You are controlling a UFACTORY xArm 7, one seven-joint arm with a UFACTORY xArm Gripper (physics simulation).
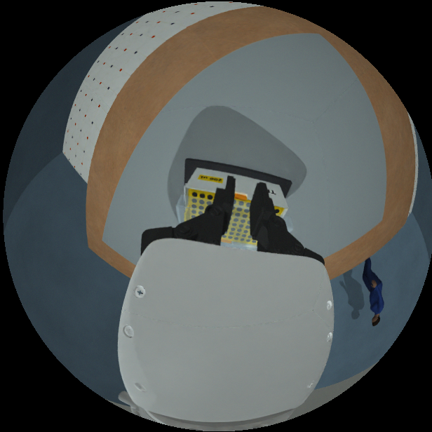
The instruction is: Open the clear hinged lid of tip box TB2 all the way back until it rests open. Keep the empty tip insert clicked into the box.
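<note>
Tip box TB2 [210,187] is a white box with a yellow label and stands in a dark holder. Its yellow insert [195,195], full of round holes, sits in the box. An orange latch piece [241,196] shows at the box's front edge. The clear lid [180,210] looks tilted up partway; its sides stick out left and right of the box, and the insert shows through it. My gripper [242,191] is over the middle of the box, its fingers partly closed on the lid. The exact contact and the hinge side are hidden by the fingers and gripper body.
The dark holder [235,164] stands on a grey table top [320,140] with a brown border [150,80]. A dotted white panel [100,90] is beyond the border at the upper left. A figure in blue [376,295] is on the floor side at the right.
</note>
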